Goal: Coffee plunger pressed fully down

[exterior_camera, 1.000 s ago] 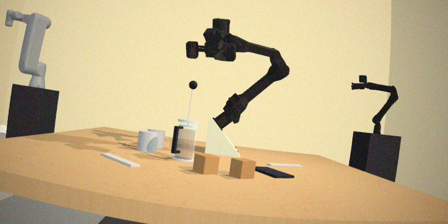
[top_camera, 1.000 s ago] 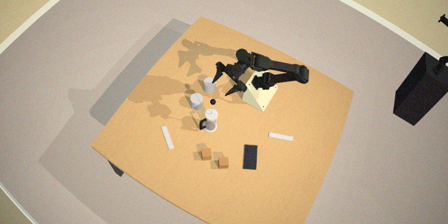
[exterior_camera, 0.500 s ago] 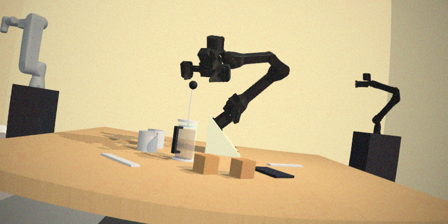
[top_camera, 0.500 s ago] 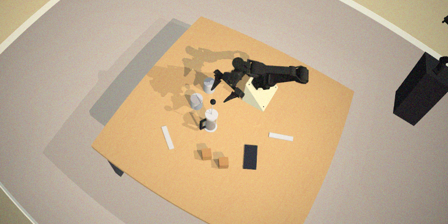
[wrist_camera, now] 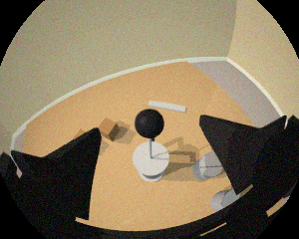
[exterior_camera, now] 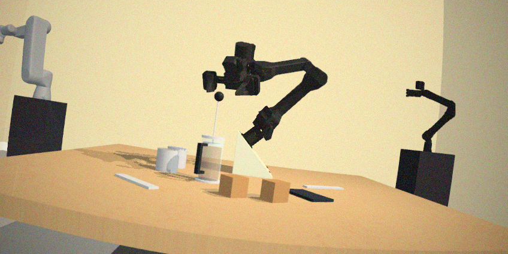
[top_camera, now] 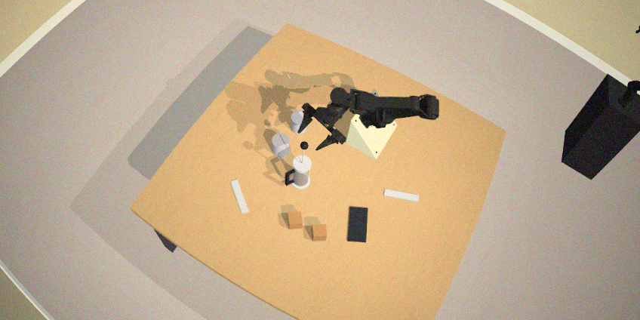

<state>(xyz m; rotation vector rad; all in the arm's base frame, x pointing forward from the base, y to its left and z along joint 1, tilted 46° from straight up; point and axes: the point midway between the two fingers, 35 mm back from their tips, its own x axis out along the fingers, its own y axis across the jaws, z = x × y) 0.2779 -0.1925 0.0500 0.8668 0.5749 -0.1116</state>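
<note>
My gripper tip is 2 cm short of the glass coffee press, 1 cm to the left of it and 14 cm above it. Also, from my gripper tip: black slab: 7 cm ahead, 28 cm to the left, 26 cm below.
</note>
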